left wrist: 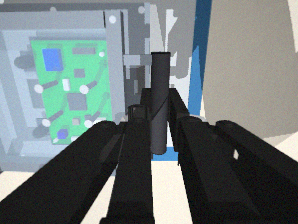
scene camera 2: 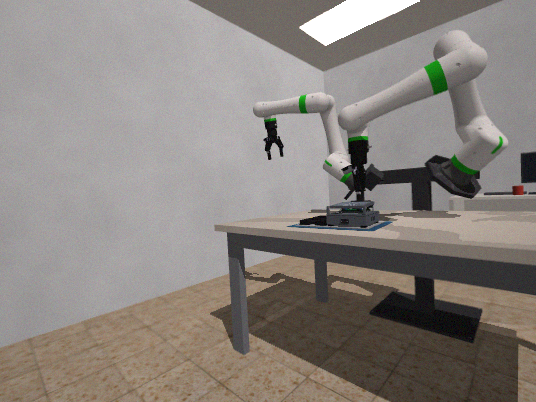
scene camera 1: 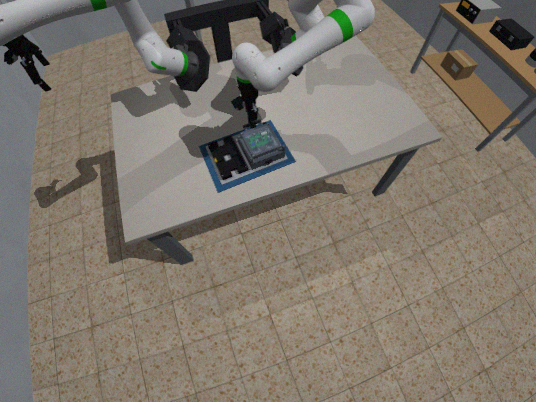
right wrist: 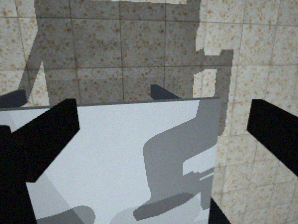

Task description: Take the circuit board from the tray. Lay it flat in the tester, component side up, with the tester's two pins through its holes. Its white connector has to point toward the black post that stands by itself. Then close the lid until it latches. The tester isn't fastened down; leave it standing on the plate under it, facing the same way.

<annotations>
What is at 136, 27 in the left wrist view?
A grey tester.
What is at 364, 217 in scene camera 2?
A grey tester.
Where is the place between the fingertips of my right gripper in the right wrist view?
At 163, 114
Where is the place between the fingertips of my right gripper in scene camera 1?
47, 77
</annotations>
